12 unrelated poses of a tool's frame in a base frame.
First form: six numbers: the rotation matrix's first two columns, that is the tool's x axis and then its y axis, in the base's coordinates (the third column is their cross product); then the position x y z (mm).
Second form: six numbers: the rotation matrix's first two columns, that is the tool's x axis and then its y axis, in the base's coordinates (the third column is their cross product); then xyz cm. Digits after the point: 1 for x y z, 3 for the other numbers.
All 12 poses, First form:
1: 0.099 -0.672 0.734 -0.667 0.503 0.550 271 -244 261
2: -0.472 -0.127 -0.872 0.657 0.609 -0.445 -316 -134 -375
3: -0.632 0.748 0.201 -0.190 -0.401 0.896 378 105 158
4: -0.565 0.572 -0.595 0.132 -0.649 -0.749 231 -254 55
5: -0.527 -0.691 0.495 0.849 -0.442 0.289 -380 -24 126
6: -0.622 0.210 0.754 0.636 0.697 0.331 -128 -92 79
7: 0.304 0.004 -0.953 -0.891 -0.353 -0.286 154 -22 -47
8: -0.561 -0.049 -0.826 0.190 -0.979 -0.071 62 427 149
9: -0.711 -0.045 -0.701 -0.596 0.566 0.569 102 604 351
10: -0.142 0.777 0.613 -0.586 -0.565 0.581 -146 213 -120
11: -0.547 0.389 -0.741 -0.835 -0.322 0.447 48 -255 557
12: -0.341 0.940 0.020 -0.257 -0.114 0.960 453 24 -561
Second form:
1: 0.099 -0.672 0.734 -0.667 0.503 0.550 27.1 -24.4 26.1
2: -0.472 -0.127 -0.872 0.657 0.609 -0.445 -31.6 -13.4 -37.5
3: -0.632 0.748 0.201 -0.190 -0.401 0.896 37.8 10.5 15.8
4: -0.565 0.572 -0.595 0.132 -0.649 -0.749 23.1 -25.4 5.5
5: -0.527 -0.691 0.495 0.849 -0.442 0.289 -38.0 -2.4 12.6
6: -0.622 0.210 0.754 0.636 0.697 0.331 -12.8 -9.2 7.9
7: 0.304 0.004 -0.953 -0.891 -0.353 -0.286 15.4 -2.2 -4.7
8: -0.561 -0.049 -0.826 0.190 -0.979 -0.071 6.2 42.7 14.9
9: -0.711 -0.045 -0.701 -0.596 0.566 0.569 10.2 60.4 35.1
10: -0.142 0.777 0.613 -0.586 -0.565 0.581 -14.6 21.3 -12.0
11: -0.547 0.389 -0.741 -0.835 -0.322 0.447 4.8 -25.5 55.7
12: -0.341 0.940 0.020 -0.257 -0.114 0.960 45.3 2.4 -56.1
